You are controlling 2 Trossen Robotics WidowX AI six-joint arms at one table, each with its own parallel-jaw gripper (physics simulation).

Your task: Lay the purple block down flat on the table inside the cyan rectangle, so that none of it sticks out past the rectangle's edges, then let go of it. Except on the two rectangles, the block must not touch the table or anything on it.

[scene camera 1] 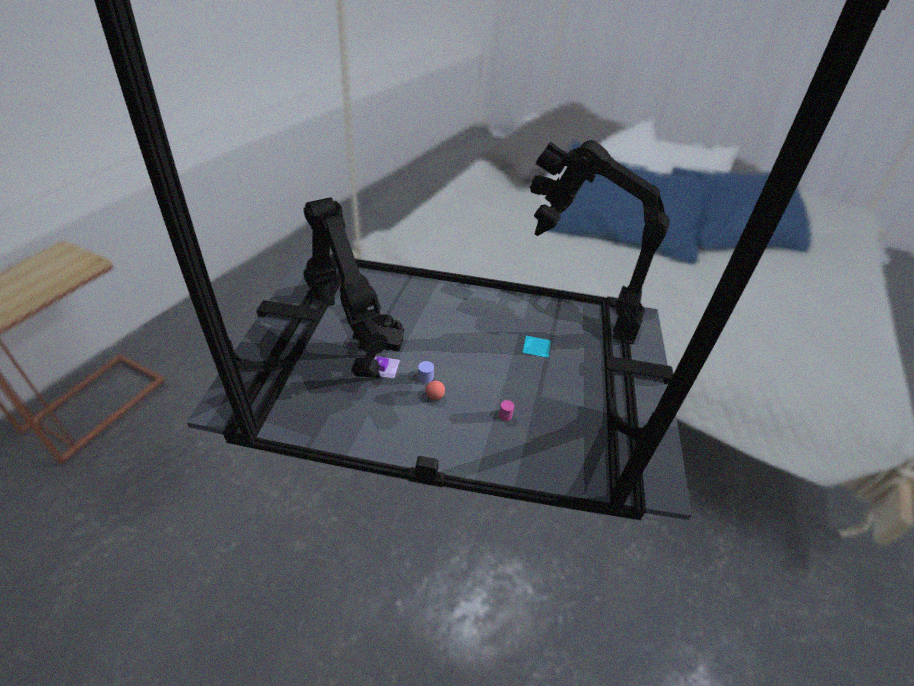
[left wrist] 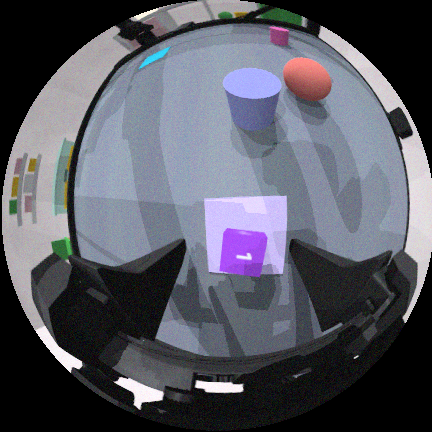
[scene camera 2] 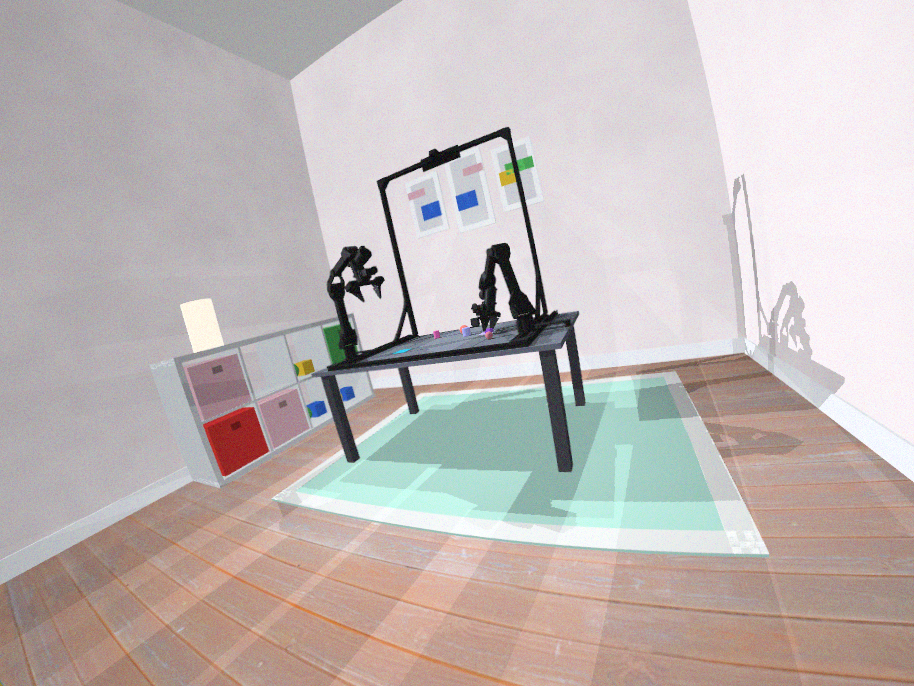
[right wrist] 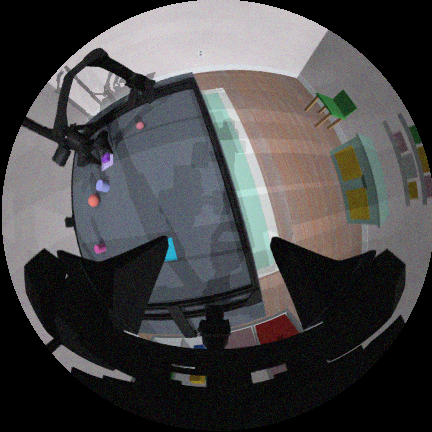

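Where they show: left gripper, fingertip midpoint: point(scene camera 1: 383, 363) point(left wrist: 239, 244) point(scene camera 2: 487, 331) point(right wrist: 106, 158); right gripper, fingertip midpoint: point(scene camera 1: 541, 227) point(scene camera 2: 372, 300) point(right wrist: 220, 241); left arm's base at its link origin: point(scene camera 1: 322, 295) point(scene camera 2: 527, 331) point(right wrist: 150, 94); right arm's base at its link origin: point(scene camera 1: 625, 334) point(scene camera 2: 351, 358) point(right wrist: 214, 311).
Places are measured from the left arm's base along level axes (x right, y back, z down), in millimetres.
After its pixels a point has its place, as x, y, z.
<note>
The purple block point(scene camera 1: 383, 362) @[334, -104, 0] point(left wrist: 243, 252) @[331, -100, 0] point(right wrist: 105, 159) @[332, -115, 3] is at the lilac rectangle point(scene camera 1: 392, 367) @[343, -126, 18] point(left wrist: 220, 210) @[329, -137, 18]. In the left wrist view a "1" shows on its face, and it overlaps the rectangle's near edge. My left gripper point(scene camera 1: 380, 358) @[330, -105, 10] point(scene camera 2: 485, 324) @[330, -105, 10] point(left wrist: 239, 244) @[330, -105, 10] is open, pointing down over the block, with a finger to each side in its wrist view and gaps between. The cyan rectangle point(scene camera 1: 536, 346) @[389, -545, 18] point(scene camera 2: 400, 351) @[386, -554, 17] point(left wrist: 155, 58) @[386, -515, 18] point(right wrist: 171, 250) @[371, -566, 18] lies flat and bare. My right gripper point(scene camera 1: 536, 208) point(scene camera 2: 370, 297) @[208, -604, -262] point(right wrist: 220, 241) @[208, -604, -262] is open and empty, high above the table.
A blue-violet cylinder point(scene camera 1: 425, 372) @[422, -193, -20] point(left wrist: 252, 105) @[392, -185, -15] point(right wrist: 102, 186) @[397, -220, -17] and an orange-red ball point(scene camera 1: 434, 390) @[491, -194, -24] point(left wrist: 307, 79) @[457, -190, -17] stand near the lilac rectangle. A magenta cylinder point(scene camera 1: 507, 410) @[605, -344, -21] point(left wrist: 279, 36) stands farther off. A small pink ball point(right wrist: 140, 125) @[139, -149, -5] lies near the left arm's base. Black frame posts rise around the table.
</note>
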